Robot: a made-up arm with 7 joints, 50 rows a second.
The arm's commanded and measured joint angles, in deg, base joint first. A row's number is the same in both.
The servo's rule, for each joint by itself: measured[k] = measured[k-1] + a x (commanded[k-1-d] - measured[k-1]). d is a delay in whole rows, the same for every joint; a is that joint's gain. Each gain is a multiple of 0.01, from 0.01 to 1. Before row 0 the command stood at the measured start. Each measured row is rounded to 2 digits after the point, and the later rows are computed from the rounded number. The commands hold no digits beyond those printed.
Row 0, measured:
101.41, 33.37, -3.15, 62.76, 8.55, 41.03, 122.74
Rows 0 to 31, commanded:
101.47, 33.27, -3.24, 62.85, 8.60, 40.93, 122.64
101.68, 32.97, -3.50, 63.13, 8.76, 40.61, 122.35
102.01, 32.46, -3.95, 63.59, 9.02, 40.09, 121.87
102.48, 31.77, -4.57, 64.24, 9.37, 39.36, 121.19
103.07, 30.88, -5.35, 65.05, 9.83, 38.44, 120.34
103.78, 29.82, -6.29, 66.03, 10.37, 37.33, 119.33
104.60, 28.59, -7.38, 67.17, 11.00, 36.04, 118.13
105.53, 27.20, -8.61, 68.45, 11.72, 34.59, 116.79
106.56, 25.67, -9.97, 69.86, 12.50, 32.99, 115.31
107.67, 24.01, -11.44, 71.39, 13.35, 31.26, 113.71
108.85, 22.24, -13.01, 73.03, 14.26, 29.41, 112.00
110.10, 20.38, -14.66, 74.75, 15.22, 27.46, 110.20
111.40, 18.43, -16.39, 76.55, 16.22, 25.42, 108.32
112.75, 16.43, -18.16, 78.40, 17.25, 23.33, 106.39
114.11, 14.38, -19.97, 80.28, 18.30, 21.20, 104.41
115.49, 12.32, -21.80, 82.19, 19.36, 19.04, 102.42
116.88, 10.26, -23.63, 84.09, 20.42, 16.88, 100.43
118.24, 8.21, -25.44, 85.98, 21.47, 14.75, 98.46
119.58, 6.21, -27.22, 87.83, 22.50, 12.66, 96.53
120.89, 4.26, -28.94, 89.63, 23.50, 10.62, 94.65
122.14, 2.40, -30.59, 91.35, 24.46, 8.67, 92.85
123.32, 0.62, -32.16, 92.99, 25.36, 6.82, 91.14
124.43, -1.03, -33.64, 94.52, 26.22, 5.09, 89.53
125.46, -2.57, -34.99, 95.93, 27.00, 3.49, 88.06
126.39, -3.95, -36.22, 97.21, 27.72, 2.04, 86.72
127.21, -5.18, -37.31, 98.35, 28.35, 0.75, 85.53
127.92, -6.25, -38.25, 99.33, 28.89, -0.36, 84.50
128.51, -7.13, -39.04, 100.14, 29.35, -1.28, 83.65
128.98, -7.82, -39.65, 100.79, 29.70, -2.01, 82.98
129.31, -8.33, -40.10, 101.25, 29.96, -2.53, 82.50
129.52, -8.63, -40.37, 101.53, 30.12, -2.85, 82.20
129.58, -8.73, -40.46, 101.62, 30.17, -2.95, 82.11
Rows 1 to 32, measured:
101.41, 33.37, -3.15, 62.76, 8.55, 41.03, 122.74
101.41, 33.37, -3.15, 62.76, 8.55, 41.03, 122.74
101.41, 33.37, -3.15, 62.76, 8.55, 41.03, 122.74
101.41, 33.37, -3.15, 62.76, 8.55, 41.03, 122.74
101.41, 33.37, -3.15, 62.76, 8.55, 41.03, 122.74
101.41, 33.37, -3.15, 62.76, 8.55, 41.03, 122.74
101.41, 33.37, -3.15, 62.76, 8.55, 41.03, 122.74
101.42, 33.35, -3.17, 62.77, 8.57, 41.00, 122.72
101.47, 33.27, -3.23, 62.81, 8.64, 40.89, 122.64
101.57, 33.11, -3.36, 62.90, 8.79, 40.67, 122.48
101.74, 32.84, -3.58, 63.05, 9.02, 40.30, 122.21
101.99, 32.45, -3.90, 63.27, 9.34, 39.78, 121.82
102.33, 31.92, -4.33, 63.57, 9.74, 39.09, 121.30
102.76, 31.25, -4.88, 63.97, 10.23, 38.24, 120.63
103.29, 30.44, -5.55, 64.46, 10.81, 37.22, 119.82
103.91, 29.49, -6.35, 65.05, 11.47, 36.04, 118.87
104.62, 28.39, -7.27, 65.75, 12.20, 34.70, 117.79
105.42, 27.16, -8.30, 66.55, 13.00, 33.22, 116.57
106.31, 25.80, -9.44, 67.45, 13.87, 31.61, 115.23
107.28, 24.33, -10.69, 68.45, 14.79, 29.88, 113.78
108.32, 22.75, -12.03, 69.54, 15.75, 28.05, 112.23
109.42, 21.08, -13.46, 70.72, 16.74, 26.13, 110.59
110.57, 19.33, -14.96, 71.98, 17.76, 24.14, 108.87
111.77, 17.52, -16.52, 73.31, 18.80, 22.11, 107.10
113.00, 15.66, -18.13, 74.70, 19.84, 20.05, 105.29
114.25, 13.77, -19.77, 76.14, 20.88, 17.98, 103.45
115.51, 11.87, -21.42, 77.62, 21.90, 15.92, 101.60
116.77, 9.98, -23.07, 79.13, 22.90, 13.89, 99.76
118.01, 8.11, -24.71, 80.65, 23.86, 11.91, 97.95
119.23, 6.28, -26.32, 82.18, 24.78, 10.00, 96.18
120.41, 4.51, -27.88, 83.69, 25.65, 8.18, 94.47
121.55, 2.82, -29.38, 85.18, 26.46, 6.46, 92.84
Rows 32 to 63, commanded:
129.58, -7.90, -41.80, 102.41, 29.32, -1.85, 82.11
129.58, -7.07, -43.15, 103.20, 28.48, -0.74, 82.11
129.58, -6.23, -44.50, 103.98, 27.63, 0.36, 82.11
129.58, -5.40, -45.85, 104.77, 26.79, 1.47, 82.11
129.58, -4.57, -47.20, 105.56, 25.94, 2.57, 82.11
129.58, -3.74, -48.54, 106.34, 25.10, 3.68, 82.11
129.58, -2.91, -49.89, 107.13, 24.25, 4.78, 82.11
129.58, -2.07, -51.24, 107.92, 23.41, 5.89, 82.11
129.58, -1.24, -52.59, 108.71, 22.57, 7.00, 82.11
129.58, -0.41, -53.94, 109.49, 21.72, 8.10, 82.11
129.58, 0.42, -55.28, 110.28, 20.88, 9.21, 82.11
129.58, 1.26, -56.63, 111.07, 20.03, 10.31, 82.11
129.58, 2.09, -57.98, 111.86, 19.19, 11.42, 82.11
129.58, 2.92, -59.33, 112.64, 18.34, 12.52, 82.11
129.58, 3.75, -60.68, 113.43, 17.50, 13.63, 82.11
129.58, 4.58, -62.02, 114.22, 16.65, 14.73, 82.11
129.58, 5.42, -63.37, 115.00, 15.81, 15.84, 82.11
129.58, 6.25, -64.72, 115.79, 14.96, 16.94, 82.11
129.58, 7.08, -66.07, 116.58, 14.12, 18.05, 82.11
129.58, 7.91, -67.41, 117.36, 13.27, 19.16, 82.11
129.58, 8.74, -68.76, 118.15, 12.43, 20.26, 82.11
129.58, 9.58, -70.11, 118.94, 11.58, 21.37, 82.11
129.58, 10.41, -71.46, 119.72, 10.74, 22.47, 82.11
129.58, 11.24, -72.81, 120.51, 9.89, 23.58, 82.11
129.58, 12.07, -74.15, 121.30, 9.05, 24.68, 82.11
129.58, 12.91, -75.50, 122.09, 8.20, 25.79, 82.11
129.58, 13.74, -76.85, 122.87, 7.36, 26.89, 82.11
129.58, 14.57, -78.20, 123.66, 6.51, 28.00, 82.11
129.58, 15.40, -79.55, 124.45, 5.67, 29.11, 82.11
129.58, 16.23, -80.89, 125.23, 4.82, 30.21, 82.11
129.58, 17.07, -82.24, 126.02, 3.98, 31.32, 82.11
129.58, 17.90, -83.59, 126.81, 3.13, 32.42, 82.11
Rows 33 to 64, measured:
122.63, 1.22, -30.81, 86.63, 27.20, 4.86, 91.30
123.64, -0.27, -32.15, 88.03, 27.86, 3.40, 89.87
124.57, -1.64, -33.39, 89.36, 28.44, 2.09, 88.56
125.41, -2.88, -34.52, 90.62, 28.93, 0.94, 87.39
126.15, -3.97, -35.52, 91.79, 29.33, -0.03, 86.36
126.79, -4.90, -36.39, 92.86, 29.64, -0.82, 85.49
127.32, -5.67, -37.12, 93.82, 29.85, -1.42, 84.78
127.75, -6.12, -37.96, 94.76, 29.64, -1.54, 84.22
128.10, -6.31, -38.89, 95.69, 29.19, -1.32, 83.78
128.38, -6.29, -39.90, 96.60, 28.58, -0.85, 83.43
128.61, -6.11, -40.97, 97.50, 27.88, -0.20, 83.15
128.79, -5.80, -42.09, 98.39, 27.12, 0.58, 82.93
128.94, -5.39, -43.25, 99.26, 26.33, 1.45, 82.76
129.06, -4.89, -44.45, 100.13, 25.52, 2.38, 82.62
129.16, -4.33, -45.67, 100.99, 24.70, 3.36, 82.51
129.24, -3.71, -46.92, 101.84, 23.87, 4.38, 82.43
129.30, -3.05, -48.18, 102.68, 23.03, 5.42, 82.36
129.35, -2.36, -49.46, 103.52, 22.19, 6.48, 82.31
129.39, -1.64, -50.75, 104.35, 21.35, 7.55, 82.27
129.43, -0.89, -52.05, 105.18, 20.51, 8.63, 82.24
129.46, -0.13, -53.36, 106.00, 19.66, 9.72, 82.21
129.48, 0.65, -54.68, 106.82, 18.82, 10.81, 82.19
129.50, 1.44, -56.00, 107.63, 17.97, 11.91, 82.17
129.52, 2.24, -57.33, 108.44, 17.13, 13.01, 82.16
129.53, 3.04, -58.66, 109.25, 16.28, 14.11, 82.15
129.54, 3.85, -59.99, 110.06, 15.44, 15.21, 82.14
129.55, 4.66, -61.33, 110.86, 14.59, 16.32, 82.13
129.56, 5.48, -62.67, 111.66, 13.75, 17.42, 82.13
129.56, 6.30, -64.01, 112.46, 12.90, 18.53, 82.13
129.56, 7.12, -65.35, 113.26, 12.06, 19.63, 82.13
129.56, 7.94, -66.69, 114.06, 11.21, 20.74, 82.13
129.56, 8.77, -68.03, 114.86, 10.37, 21.84, 82.13

